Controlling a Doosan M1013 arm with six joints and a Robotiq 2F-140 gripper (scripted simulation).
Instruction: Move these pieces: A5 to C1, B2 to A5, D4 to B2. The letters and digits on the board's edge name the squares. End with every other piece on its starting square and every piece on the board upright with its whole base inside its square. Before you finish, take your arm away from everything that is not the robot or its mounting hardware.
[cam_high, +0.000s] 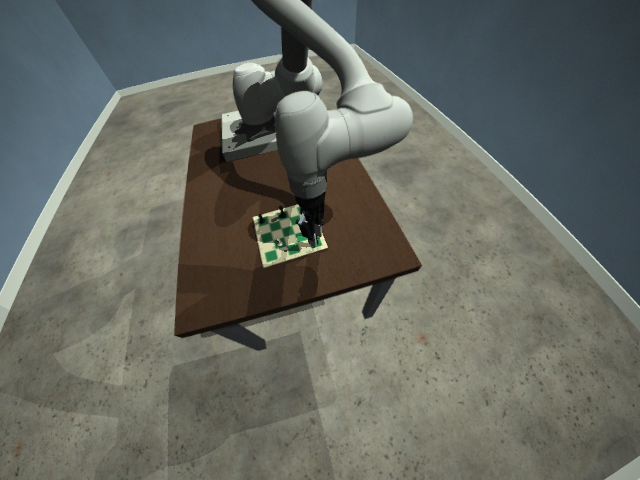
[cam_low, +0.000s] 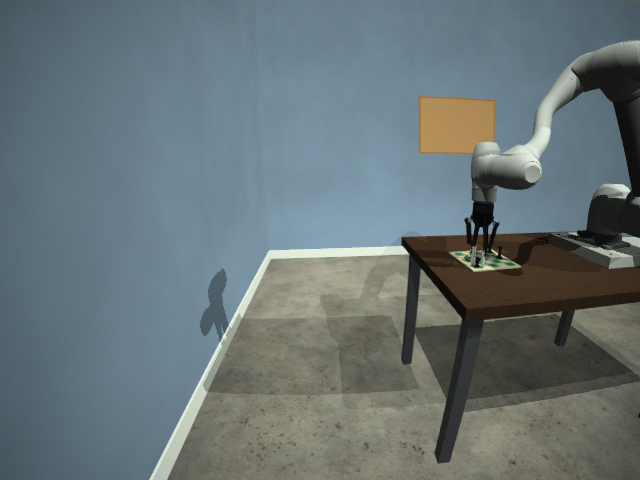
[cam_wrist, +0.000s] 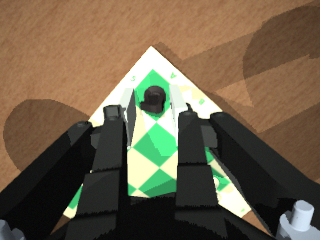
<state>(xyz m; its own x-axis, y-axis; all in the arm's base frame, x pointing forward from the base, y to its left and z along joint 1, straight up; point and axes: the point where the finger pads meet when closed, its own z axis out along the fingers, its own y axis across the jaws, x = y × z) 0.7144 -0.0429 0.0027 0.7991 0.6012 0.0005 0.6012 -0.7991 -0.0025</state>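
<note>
Right now the black chess piece is 3 cm below my hand. Round my hand: small pale piece (5 cm behind, 11 cm to the right, 3 cm below); cream chessboard (9 cm behind, 7 cm to the right, 5 cm below).
</note>
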